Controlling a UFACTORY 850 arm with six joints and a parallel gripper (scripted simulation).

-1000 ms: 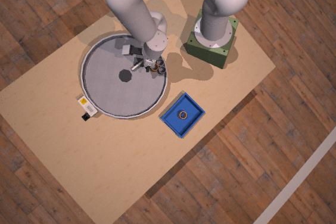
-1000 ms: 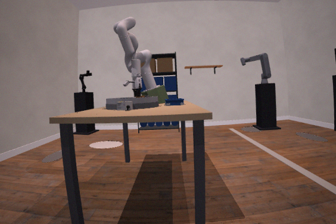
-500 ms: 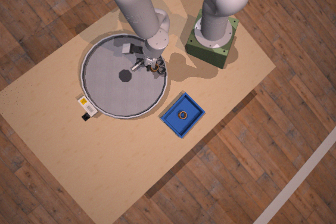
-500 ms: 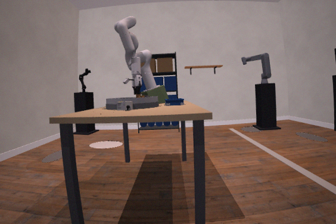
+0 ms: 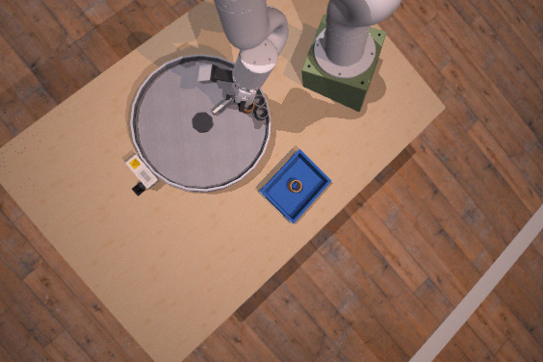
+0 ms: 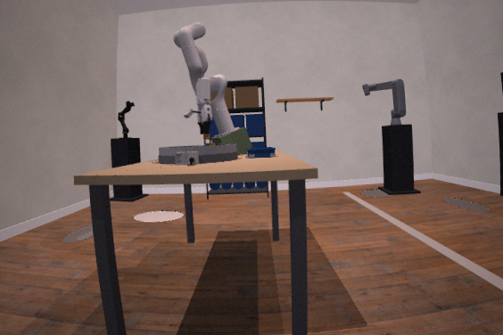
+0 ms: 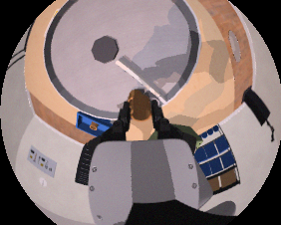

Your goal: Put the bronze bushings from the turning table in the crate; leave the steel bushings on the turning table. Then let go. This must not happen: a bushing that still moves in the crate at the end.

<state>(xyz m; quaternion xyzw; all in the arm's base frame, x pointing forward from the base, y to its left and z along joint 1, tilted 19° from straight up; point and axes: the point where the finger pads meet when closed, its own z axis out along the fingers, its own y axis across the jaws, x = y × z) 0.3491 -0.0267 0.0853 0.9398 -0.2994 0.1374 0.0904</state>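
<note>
My hand is 20 mm past the blue crate, 330 mm to the right of it and 140 mm above it. The rest, counted from my hand: round grey turning table: 130 mm ahead, 110 mm below.
</note>
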